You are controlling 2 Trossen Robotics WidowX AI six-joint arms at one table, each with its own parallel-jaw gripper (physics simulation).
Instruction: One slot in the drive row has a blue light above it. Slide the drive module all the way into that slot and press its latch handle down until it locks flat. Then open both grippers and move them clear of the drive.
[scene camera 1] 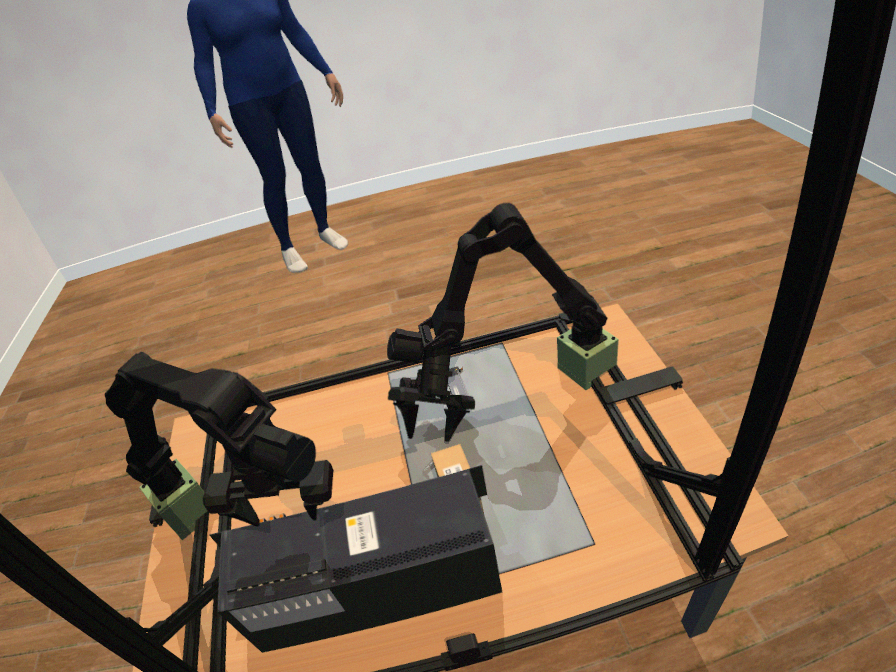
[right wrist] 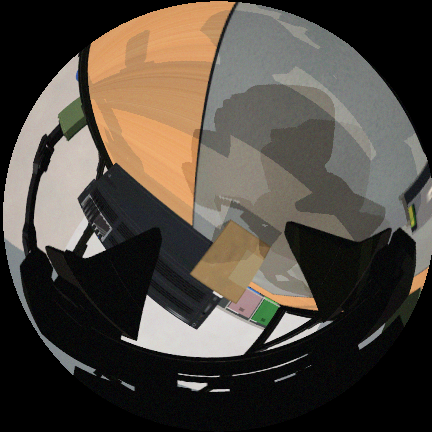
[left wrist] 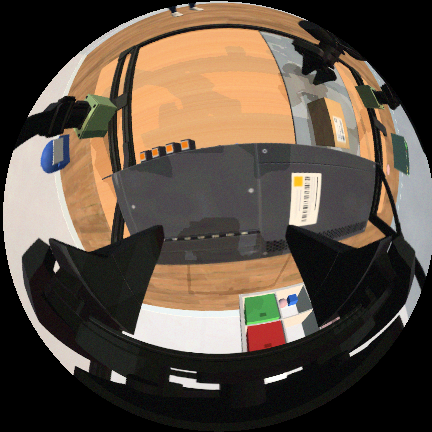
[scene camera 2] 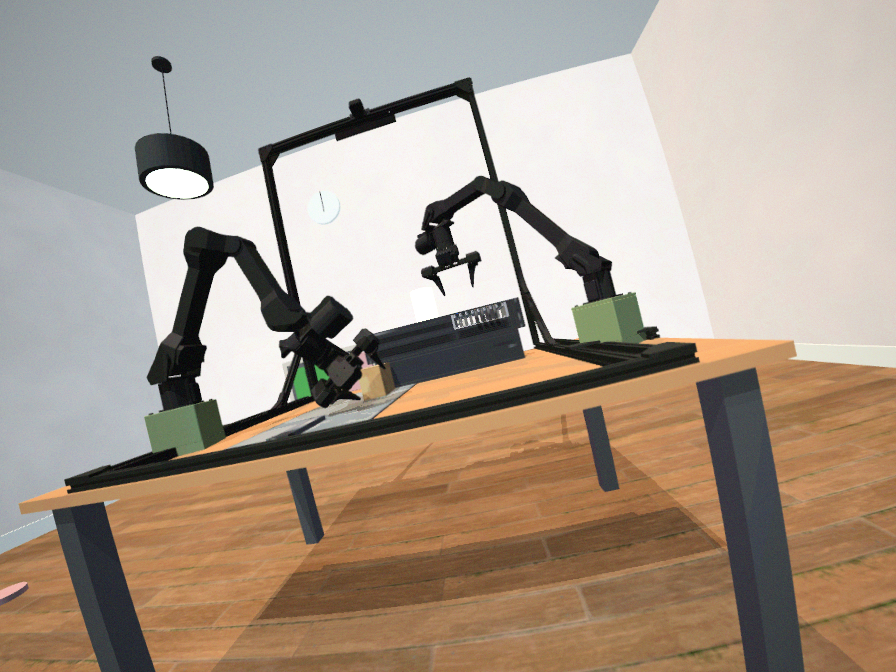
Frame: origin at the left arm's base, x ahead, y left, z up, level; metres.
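Seen in the pictures: left gripper, fingertip midpoint: (scene camera 1: 286,521) (left wrist: 226,231) (scene camera 2: 458,291); right gripper, fingertip midpoint: (scene camera 1: 428,440) (right wrist: 224,231) (left wrist: 309,79) (scene camera 2: 372,383); left arm's base at its link origin: (scene camera 1: 167,484) (right wrist: 62,128) (left wrist: 81,114) (scene camera 2: 602,300); right arm's base at its link origin: (scene camera 1: 587,337) (scene camera 2: 182,406).
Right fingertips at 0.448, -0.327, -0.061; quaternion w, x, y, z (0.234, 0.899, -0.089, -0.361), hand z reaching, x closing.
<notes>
Offsets run from my right fingertips to a thing's middle, as dx, dy, dz. "*": to the spot under its first point. Level surfaces: height alone.
The grey drive module {+0.180, +0.075, -0.039} (scene camera 1: 456,386) (right wrist: 419,202) lies on the grey mat {dz -0.043} (scene camera 1: 539,470) (right wrist: 350,65), partly hidden by the right arm in scene camera 1. Its yellow-green end shows at the right edge of the right wrist view. The dark drive chassis {-0.295, -0.124, +0.043} (scene camera 1: 419,520) (scene camera 2: 448,350) (left wrist: 200,195) (right wrist: 150,210) stands on the table; its slot row (scene camera 2: 480,316) shows in scene camera 2. No blue light can be made out. My left gripper (scene camera 1: 283,517) (scene camera 2: 458,289) (left wrist: 226,231) is open and empty above the chassis. My right gripper (scene camera 1: 429,438) (scene camera 2: 371,381) (right wrist: 224,231) is open and empty above the mat, near the cardboard box.
The cardboard box {-0.048, -0.119, -0.003} (scene camera 1: 448,458) (scene camera 2: 376,381) (left wrist: 325,122) (right wrist: 230,260) stands on the mat beside the chassis. Several orange-faced latches {* -0.351, +0.016, +0.125} (left wrist: 170,148) stick out from the chassis front. Black frame rails (scene camera 1: 332,377) run along the table edges, and an upright post (scene camera 1: 788,289) stands at the right.
</notes>
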